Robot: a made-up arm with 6 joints.
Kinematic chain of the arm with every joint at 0, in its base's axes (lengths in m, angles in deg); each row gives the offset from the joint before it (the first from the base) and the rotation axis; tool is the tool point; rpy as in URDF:
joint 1: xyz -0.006 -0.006 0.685 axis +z
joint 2: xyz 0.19 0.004 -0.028 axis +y
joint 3: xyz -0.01 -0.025 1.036 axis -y
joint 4: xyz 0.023 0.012 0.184 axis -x
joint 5: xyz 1.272 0.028 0 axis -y
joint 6: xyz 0.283 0.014 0 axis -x
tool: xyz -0.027 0.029 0.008 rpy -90 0 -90
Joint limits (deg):
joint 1: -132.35..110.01
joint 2: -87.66..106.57
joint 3: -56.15..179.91
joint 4: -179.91..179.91
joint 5: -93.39..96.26
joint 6: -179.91..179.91
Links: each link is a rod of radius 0.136 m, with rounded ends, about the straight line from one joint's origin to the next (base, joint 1, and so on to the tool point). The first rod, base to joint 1, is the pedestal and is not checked.
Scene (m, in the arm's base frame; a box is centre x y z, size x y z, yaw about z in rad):
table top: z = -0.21
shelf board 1: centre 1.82 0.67 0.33 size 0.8 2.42 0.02 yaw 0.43
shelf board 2: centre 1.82 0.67 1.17 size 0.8 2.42 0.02 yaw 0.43
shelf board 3: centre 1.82 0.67 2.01 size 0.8 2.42 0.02 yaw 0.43
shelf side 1: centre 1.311 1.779 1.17 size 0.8 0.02 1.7 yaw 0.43
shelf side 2: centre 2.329 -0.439 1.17 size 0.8 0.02 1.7 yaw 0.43
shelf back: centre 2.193 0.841 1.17 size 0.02 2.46 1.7 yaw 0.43
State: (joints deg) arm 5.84 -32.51 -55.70 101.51 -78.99 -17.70
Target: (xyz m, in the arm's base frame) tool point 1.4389 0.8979 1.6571
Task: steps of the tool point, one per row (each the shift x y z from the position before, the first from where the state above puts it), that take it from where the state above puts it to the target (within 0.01 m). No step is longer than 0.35 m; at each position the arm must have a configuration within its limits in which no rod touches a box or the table.
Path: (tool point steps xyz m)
1: 0.1914 0.1952 0.1612
2: 0.1543 0.2507 0.1405
3: 0.1013 0.2968 0.1177
4: 0.0348 0.3297 0.0936

